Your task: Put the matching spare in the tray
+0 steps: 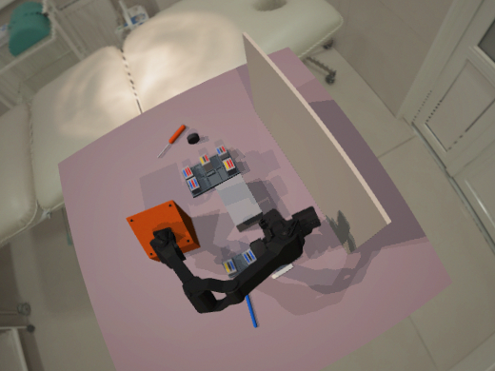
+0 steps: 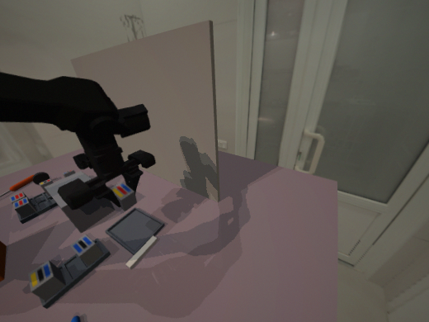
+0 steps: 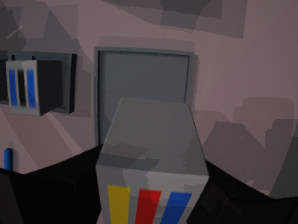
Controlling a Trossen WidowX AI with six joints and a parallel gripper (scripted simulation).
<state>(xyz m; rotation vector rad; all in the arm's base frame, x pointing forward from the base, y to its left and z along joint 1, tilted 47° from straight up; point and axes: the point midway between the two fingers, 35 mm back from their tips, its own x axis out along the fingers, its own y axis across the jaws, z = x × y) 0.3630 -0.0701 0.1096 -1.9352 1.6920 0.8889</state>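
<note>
Now: the dark tray 1 cm behind my gripper tip and 9 cm below it. From my gripper tip the other things lie so: spare: 3 cm above; rack: 15 cm behind, 1 cm to the right, 9 cm below; white bar: 2 cm behind, 8 cm to the right, 9 cm below.
</note>
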